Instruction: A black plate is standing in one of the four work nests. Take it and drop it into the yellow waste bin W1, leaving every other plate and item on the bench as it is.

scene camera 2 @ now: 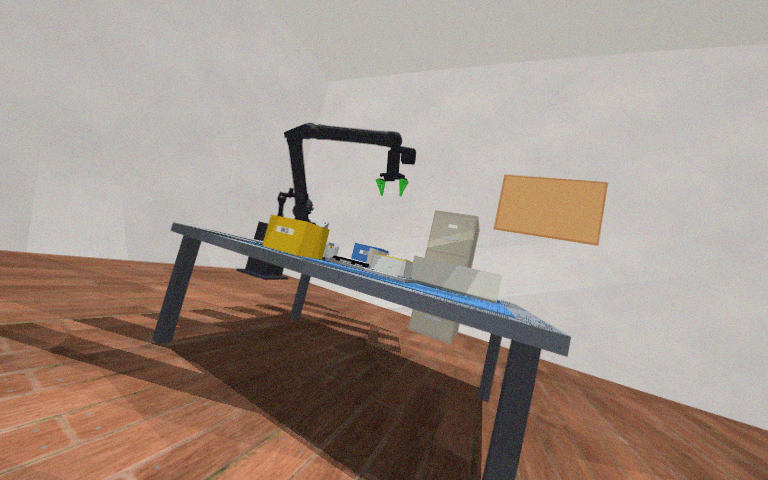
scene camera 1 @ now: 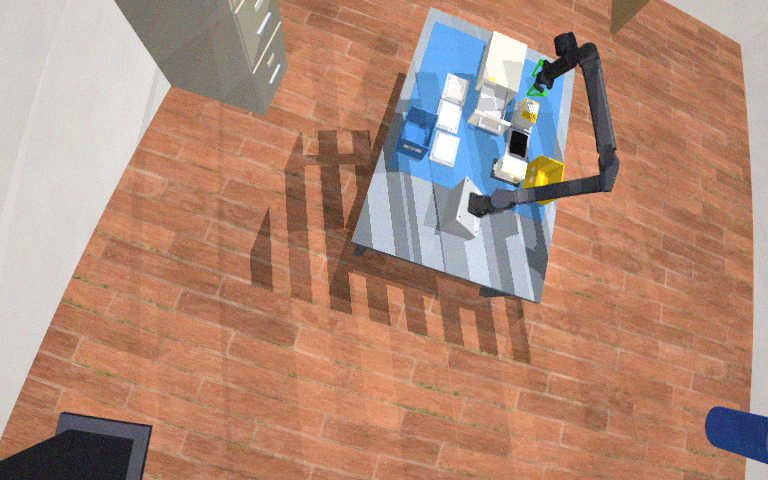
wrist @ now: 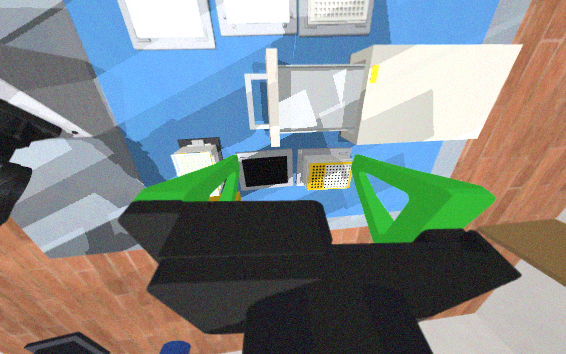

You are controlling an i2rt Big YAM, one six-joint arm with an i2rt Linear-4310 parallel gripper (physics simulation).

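Seen in the pictures: gripper, fingertip midpoint: [scene camera 2: 390,196] [scene camera 1: 529,85] [wrist: 296,161]; arm's base at its link origin: [scene camera 1: 474,205].
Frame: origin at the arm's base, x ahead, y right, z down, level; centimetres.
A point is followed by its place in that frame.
The black plate [scene camera 1: 518,143] @(x 41.1, y 25.4, z 9.3 cm) [scene camera 2: 350,261] @(x 42.6, y 30.0, z 9.5 cm) [wrist: 265,171] @(x 41.1, y 25.2, z 9.0 cm) lies flat in a light grey nest, between a yellow-and-white perforated rack [scene camera 1: 529,110] @(x 57.8, y 28.1, z 3.9 cm) [wrist: 330,175] @(x 58.5, y 28.2, z 3.9 cm) and a pale box on a dark base [scene camera 1: 512,169] [wrist: 192,164] @(x 24.0, y 17.8, z 5.9 cm). The yellow waste bin W1 [scene camera 1: 552,165] @(x 29.6, y 40.4, z 3.3 cm) [scene camera 2: 294,236] @(x 25.7, y 43.8, z 5.5 cm) stands at the bench edge beside the pale box; part of it is hidden by the arm in scene camera 1. My gripper [scene camera 1: 531,84] @(x 46.4, y 10.5, z -23.8 cm) [scene camera 2: 391,195] @(x 46.4, y 10.5, z -23.8 cm) [wrist: 296,161] @(x 46.4, y 10.5, z -23.8 cm) is open and empty, pointing down high above the bench. In the wrist view the plate and rack show between its green fingers.
A cream cabinet [scene camera 1: 502,59] @(x 82.1, y 11.2, z 1.3 cm) [wrist: 440,90] @(x 83.3, y 11.7, z 1.4 cm) has its drawer [wrist: 300,107] @(x 53.8, y 10.1, z 9.8 cm) pulled out near the plate. White plates [scene camera 1: 444,148] @(x 29.3, y -12.8, z 9.6 cm) [scene camera 1: 449,116] @(x 46.8, y -11.9, z 9.1 cm) [scene camera 1: 454,88] @(x 63.7, y -10.5, z 9.1 cm) sit in grey nests across the bench, beside a blue bin [scene camera 1: 417,133] @(x 35.0, y -26.3, z 11.2 cm) [scene camera 2: 368,250]. A grey wedge-shaped unit [scene camera 1: 459,213] @(x -7.5, y -9.3, z -7.0 cm) stands by the arm's base.
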